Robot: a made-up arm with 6 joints.
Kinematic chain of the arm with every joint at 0, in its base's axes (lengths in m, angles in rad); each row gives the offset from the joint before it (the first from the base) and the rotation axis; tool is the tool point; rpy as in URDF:
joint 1: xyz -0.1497 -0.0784 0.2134 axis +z
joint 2: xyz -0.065 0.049 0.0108 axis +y
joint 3: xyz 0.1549 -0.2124 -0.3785 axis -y
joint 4: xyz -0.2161 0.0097 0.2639 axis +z
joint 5: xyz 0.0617 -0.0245 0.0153 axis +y
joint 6: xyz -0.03 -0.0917 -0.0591 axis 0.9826 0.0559 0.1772
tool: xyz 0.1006 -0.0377 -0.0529 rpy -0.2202 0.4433 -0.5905
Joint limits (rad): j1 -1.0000..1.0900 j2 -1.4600..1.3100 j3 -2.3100..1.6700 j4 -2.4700..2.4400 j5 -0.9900..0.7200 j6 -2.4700..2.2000
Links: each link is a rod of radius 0.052 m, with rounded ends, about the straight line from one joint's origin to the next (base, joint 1, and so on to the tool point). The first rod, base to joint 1, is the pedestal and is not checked.
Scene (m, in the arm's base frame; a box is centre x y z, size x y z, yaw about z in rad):
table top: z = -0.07
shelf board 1: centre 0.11 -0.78 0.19 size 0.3 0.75 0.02 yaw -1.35
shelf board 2: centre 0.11 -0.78 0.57 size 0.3 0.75 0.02 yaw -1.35
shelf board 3: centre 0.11 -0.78 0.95 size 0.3 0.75 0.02 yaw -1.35
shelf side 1: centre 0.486 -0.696 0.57 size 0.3 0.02 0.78 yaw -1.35
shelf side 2: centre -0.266 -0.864 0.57 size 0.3 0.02 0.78 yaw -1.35
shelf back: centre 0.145 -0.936 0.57 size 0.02 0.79 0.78 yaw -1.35
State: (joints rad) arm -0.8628 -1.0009 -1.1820 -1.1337 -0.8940 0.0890
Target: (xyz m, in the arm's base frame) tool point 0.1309 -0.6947 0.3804
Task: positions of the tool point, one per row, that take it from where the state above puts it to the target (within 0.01 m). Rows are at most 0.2 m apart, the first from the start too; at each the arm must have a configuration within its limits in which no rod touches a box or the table.
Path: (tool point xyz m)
1: -0.2662 -0.5178 0.4912
2: -0.1413 -0.5988 0.4907
3: -0.0046 -0.6601 0.4531
4: 0.1309 -0.6947 0.3804

